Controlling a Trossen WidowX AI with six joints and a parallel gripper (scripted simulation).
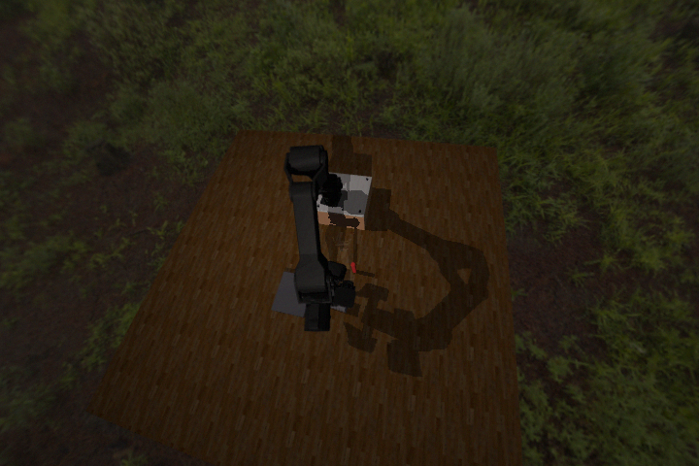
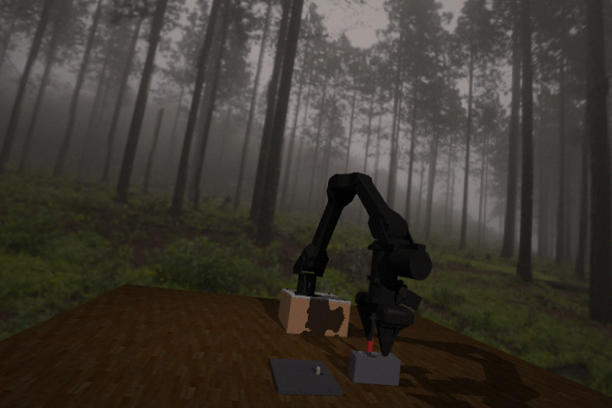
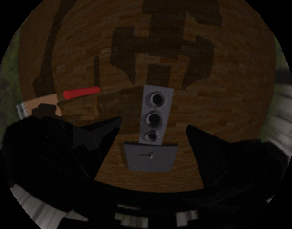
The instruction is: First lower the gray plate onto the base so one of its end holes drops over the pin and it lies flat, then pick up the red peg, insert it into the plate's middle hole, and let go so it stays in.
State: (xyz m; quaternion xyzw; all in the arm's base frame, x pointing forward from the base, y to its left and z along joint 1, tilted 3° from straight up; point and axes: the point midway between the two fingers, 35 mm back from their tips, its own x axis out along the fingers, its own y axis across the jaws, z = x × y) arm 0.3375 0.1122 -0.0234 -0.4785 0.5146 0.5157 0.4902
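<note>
Now: the gray plate 3 cm below my gripper tip. Round my gripper tip: red peg: 12 cm behind, 3 cm to the left, 3 cm below; then dark base: 14 cm to the right, 6 cm below, 1 cm ahead.
</note>
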